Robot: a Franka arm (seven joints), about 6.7 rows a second.
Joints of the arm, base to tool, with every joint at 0 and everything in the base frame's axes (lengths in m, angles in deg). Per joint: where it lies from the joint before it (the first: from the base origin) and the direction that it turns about. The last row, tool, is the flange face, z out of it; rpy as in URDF.
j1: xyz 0 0 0.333 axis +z
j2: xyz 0 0 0 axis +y
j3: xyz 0 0 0.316 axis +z
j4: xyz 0.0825 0 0 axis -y
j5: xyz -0.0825 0 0.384 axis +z
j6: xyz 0 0 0 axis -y
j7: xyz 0.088 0 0 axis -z
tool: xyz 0 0 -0.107 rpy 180 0 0
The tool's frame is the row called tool.
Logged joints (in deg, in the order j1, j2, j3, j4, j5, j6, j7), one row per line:
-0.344 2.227 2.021 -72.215 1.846 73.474 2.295
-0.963 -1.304 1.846 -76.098 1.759 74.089 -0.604
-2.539 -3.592 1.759 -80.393 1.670 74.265 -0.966
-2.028 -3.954 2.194 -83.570 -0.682 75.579 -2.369
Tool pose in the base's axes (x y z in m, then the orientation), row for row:
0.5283 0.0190 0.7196 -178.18 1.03 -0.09
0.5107 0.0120 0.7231 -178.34 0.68 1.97
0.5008 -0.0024 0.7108 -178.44 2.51 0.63
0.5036 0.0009 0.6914 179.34 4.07 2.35
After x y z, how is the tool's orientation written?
As angles about the fixed x, y, z axes (roll, pitch, yaw), in degrees.
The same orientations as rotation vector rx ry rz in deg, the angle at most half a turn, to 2 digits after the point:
-178.17 0.17 1.60
-178.32 -3.05 1.10
-178.41 -0.93 3.92
179.11 3.71 -6.34

